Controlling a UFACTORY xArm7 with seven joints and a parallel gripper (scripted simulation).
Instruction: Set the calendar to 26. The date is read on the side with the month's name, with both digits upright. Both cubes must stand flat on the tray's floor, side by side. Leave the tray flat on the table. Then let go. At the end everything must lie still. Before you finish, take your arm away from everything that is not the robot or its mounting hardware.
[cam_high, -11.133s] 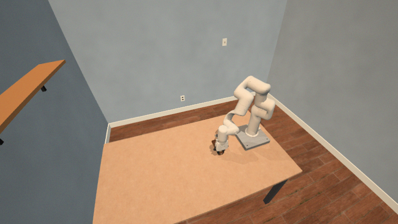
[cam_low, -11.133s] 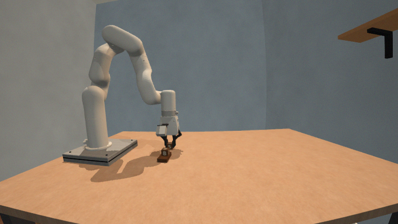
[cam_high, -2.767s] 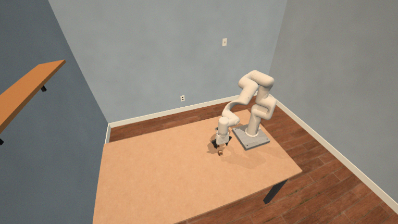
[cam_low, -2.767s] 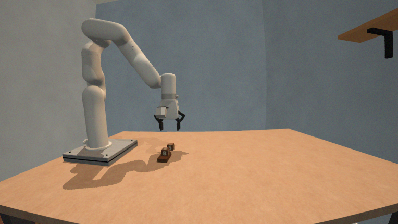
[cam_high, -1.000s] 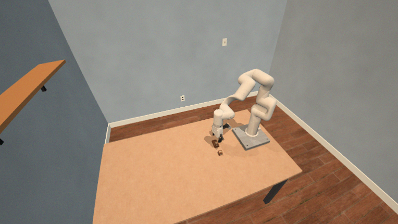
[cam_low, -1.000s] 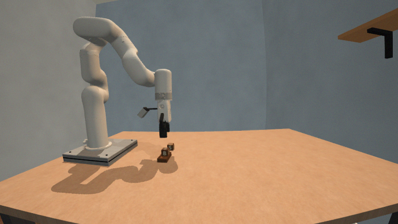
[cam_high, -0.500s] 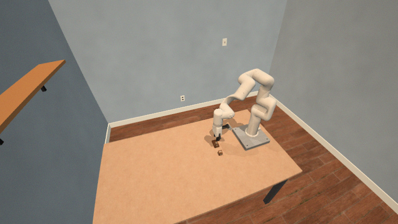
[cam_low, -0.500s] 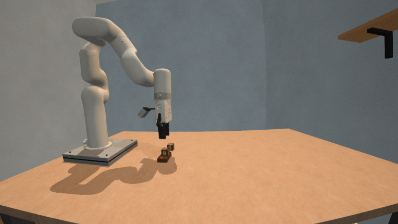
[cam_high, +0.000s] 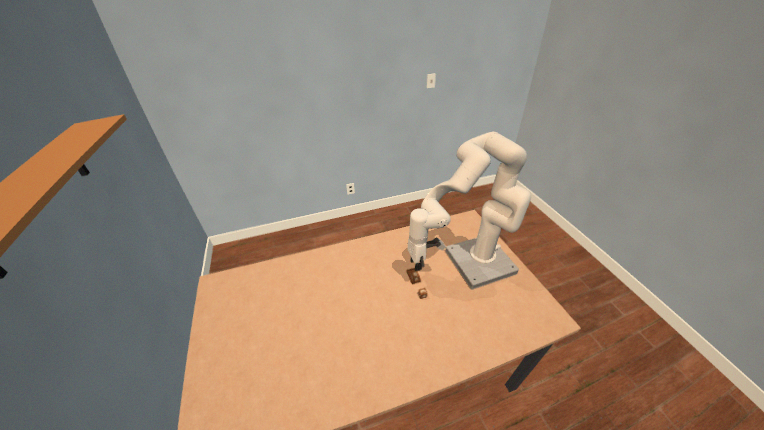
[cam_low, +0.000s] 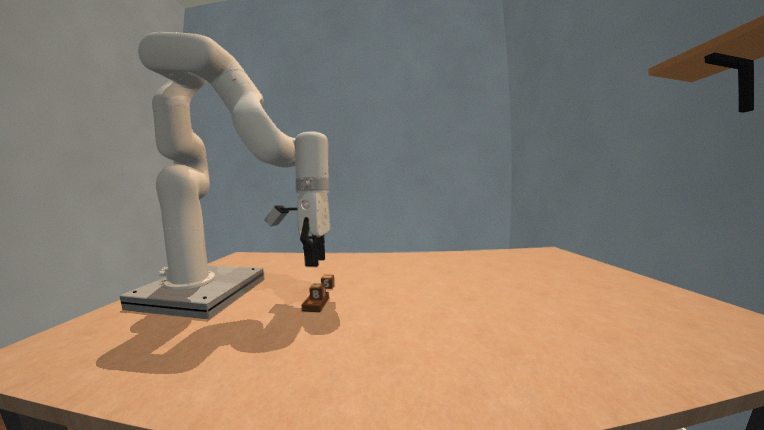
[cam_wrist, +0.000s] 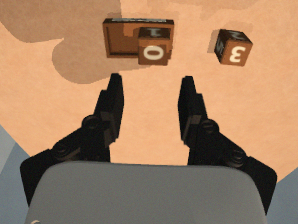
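My hand is 9 cm above the brown cube. The rest, counted from my hand: brown tray: 2 cm to the right, 11 cm below.
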